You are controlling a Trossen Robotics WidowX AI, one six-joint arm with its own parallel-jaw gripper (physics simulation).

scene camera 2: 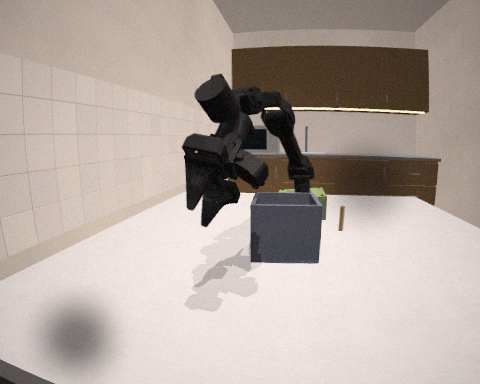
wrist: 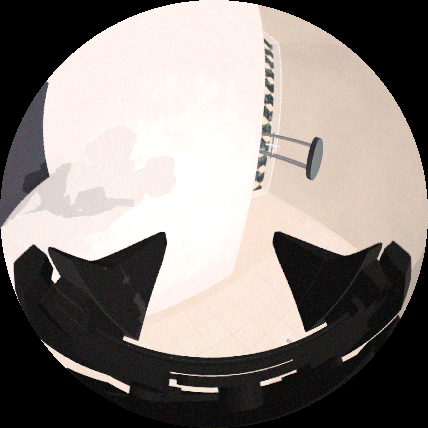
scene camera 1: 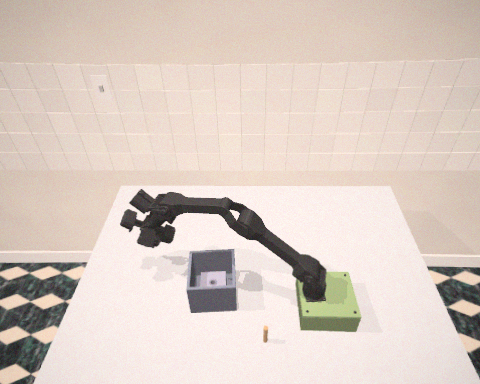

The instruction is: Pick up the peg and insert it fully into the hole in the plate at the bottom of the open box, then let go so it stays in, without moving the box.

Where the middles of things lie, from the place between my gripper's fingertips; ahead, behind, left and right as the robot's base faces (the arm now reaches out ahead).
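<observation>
I find the blue-grey box point(scene camera 2: 285, 227) 16 cm to the left of my hand, and it is also 26 cm behind my hand and 9 cm below it.
</observation>
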